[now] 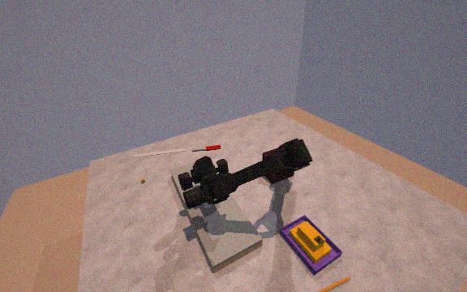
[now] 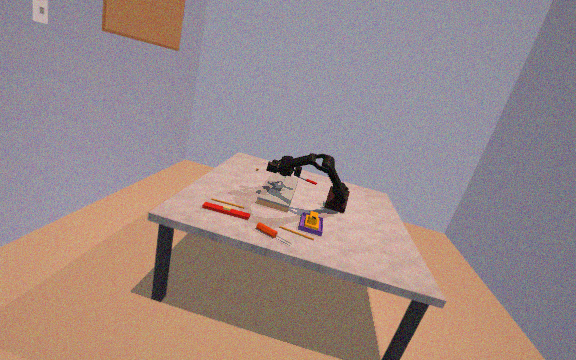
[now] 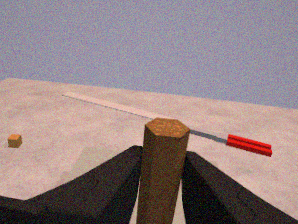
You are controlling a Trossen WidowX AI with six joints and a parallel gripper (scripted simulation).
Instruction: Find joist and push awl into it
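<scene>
Right now the awl is 60 mm below my gripper tip. From my gripper tip the other things lie so: purple tray (440 mm to the left, 170 mm behind, 140 mm below); small orange block (240 mm to the right, 200 mm ahead, 150 mm below); white stick (430 mm to the right, 160 mm below, 50 mm ahead).
</scene>
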